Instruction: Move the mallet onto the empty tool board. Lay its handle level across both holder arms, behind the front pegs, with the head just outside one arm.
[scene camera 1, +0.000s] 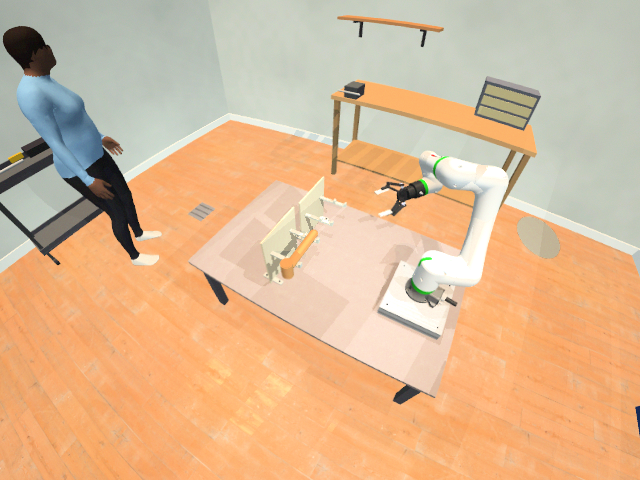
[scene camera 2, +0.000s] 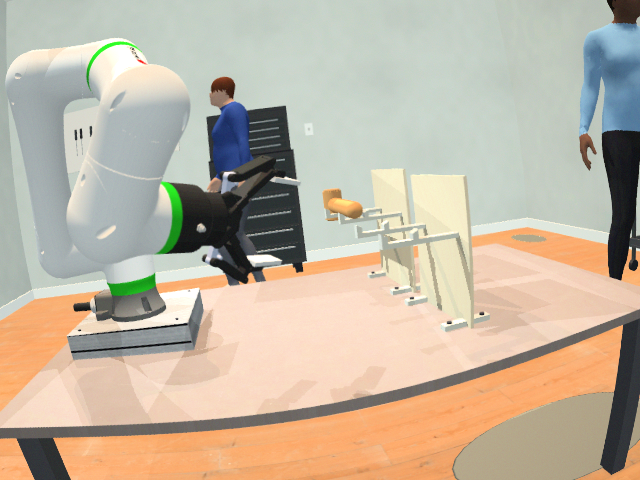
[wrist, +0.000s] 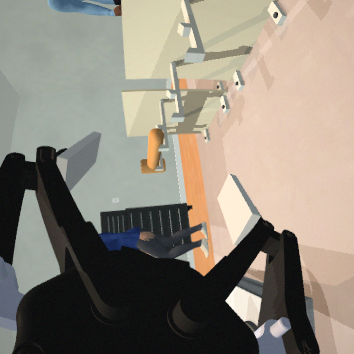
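Pixels of known places: gripper, fingertip midpoint: (scene camera 1: 377, 204) (scene camera 2: 283, 220) (wrist: 162, 167); arm's base, link origin: (scene camera 1: 419, 289) (scene camera 2: 138, 312).
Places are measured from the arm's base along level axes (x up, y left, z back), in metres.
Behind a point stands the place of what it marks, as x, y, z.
The orange mallet (scene camera 1: 305, 246) @[0.178, 0.247, -0.515] (scene camera 2: 345, 206) @[0.173, 0.160, -0.526] (wrist: 155, 149) @[0.163, 0.193, -0.517] lies across the holder arms of one cream upright board (scene camera 1: 278, 238) @[0.173, 0.285, -0.649] (scene camera 2: 388, 198) @[0.172, 0.269, -0.652] (wrist: 140, 114) @[0.197, 0.255, -0.654], with its head at the end away from the other board. The empty tool board (scene camera 1: 311, 205) @[0.136, -0.024, -0.704] (scene camera 2: 440, 217) @[0.148, -0.054, -0.709] (wrist: 150, 45) @[0.177, -0.016, -0.702] stands beside it, and its two arms with front pegs stick out toward the robot. My gripper (scene camera 1: 383, 202) @[0.193, -0.200, -0.399] (scene camera 2: 276, 220) @[0.193, -0.200, -0.399] (wrist: 162, 167) @[0.193, -0.200, -0.399] is wide open and empty. It hangs above the table, apart from both boards and the mallet, on the robot's side.
Both boards stand on small feet on the table (scene camera 1: 330, 304) @[-0.063, 0.302, -0.320] (scene camera 2: 310, 335) @[-0.063, -0.070, -0.412]. The robot base plate (scene camera 1: 413, 315) @[-0.001, 0.144, 0.037] (scene camera 2: 134, 338) @[-0.023, -0.125, -0.031] is at the opposite end. A person in light blue (scene camera 1: 67, 118) stands beyond the boards. A person in dark blue (scene camera 2: 232, 134) stands by a black tool cabinet (scene camera 2: 276, 217).
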